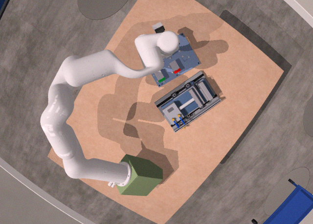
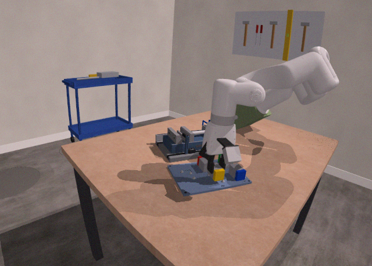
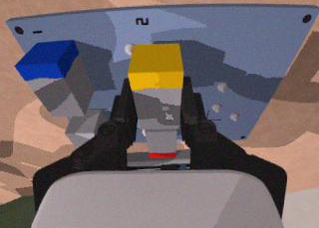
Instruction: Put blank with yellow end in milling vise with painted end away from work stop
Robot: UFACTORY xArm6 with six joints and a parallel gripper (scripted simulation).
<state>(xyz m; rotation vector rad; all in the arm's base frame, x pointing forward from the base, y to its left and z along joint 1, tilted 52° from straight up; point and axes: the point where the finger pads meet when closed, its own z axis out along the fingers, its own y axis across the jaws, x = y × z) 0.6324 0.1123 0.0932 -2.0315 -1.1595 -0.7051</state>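
The red-ended blank is 80 mm to the right of my hand, 40 mm below it and 40 mm behind it. Round my hand: blue-ended blank 80 mm behind, 40 mm to the left, 40 mm below; green-ended blank 120 mm behind, 40 mm to the right, 40 mm below; yellow-ended blank 20 mm below.
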